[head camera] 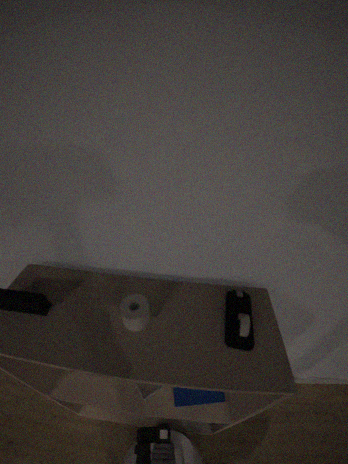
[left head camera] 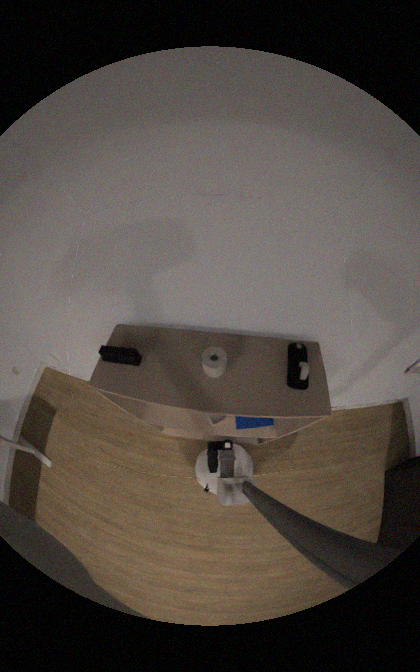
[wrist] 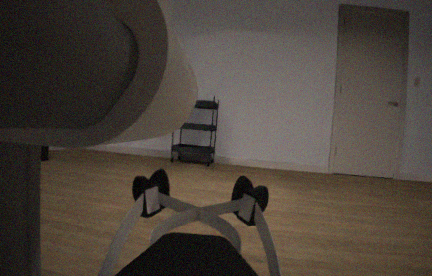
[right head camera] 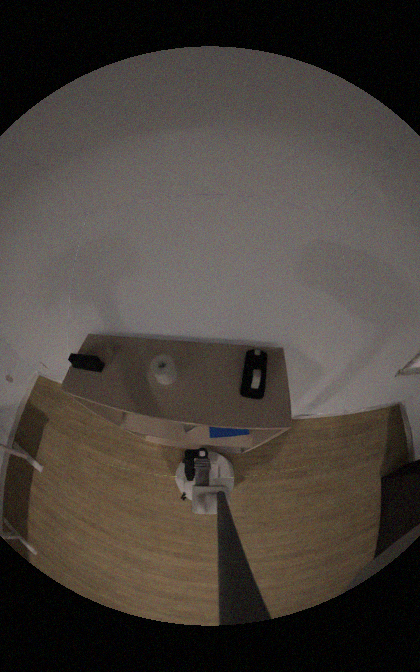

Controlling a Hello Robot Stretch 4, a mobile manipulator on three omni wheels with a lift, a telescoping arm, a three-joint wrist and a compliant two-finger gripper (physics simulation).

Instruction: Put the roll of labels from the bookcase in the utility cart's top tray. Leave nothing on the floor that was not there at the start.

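Places are measured from the robot's base along level axes (x right, y ahead, z up), in metres.
Pixels of known places: gripper, fingertip midpoint: (wrist: 201, 188).
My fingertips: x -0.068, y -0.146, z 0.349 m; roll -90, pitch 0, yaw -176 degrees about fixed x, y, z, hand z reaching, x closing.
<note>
For each thing: its middle in the pictures, then the offset to it from my fingertips.
- black box, body centre: (head camera: 20, 301) dx -0.328, dy +0.526, dz +0.711 m
- black dispenser-like object, body centre: (head camera: 241, 312) dx +0.264, dy +0.506, dz +0.719 m
- blue item, body centre: (head camera: 197, 384) dx +0.212, dy +0.473, dz +0.176 m
The roll of labels (head camera: 136, 321) (left head camera: 214, 368) (right head camera: 165, 374), a white upright cylinder with a dark centre hole, stands on top of the bookcase (head camera: 190, 355) (left head camera: 255, 382) (right head camera: 205, 395), left of the middle. My base is close in front of the bookcase. The gripper (wrist: 200, 197) is open, with its two black-backed fingertips wide apart and floor showing beyond them. It points away from the bookcase. In the wrist view the dark utility cart (wrist: 196, 151) stands far off against a wall, its top tray (wrist: 207, 104) partly hidden by a robot part.
A black box (head camera: 22, 302) (left head camera: 120, 355) (right head camera: 86, 362) lies left on the bookcase top, and a black dispenser-like object (head camera: 232, 325) (left head camera: 293, 367) (right head camera: 247, 377) right. A blue item (head camera: 197, 397) (left head camera: 254, 422) (right head camera: 227, 432) is on a shelf below. A dark cabinet (left head camera: 405, 500) (right head camera: 400, 510) stands right. A door (wrist: 370, 90) is beyond.
</note>
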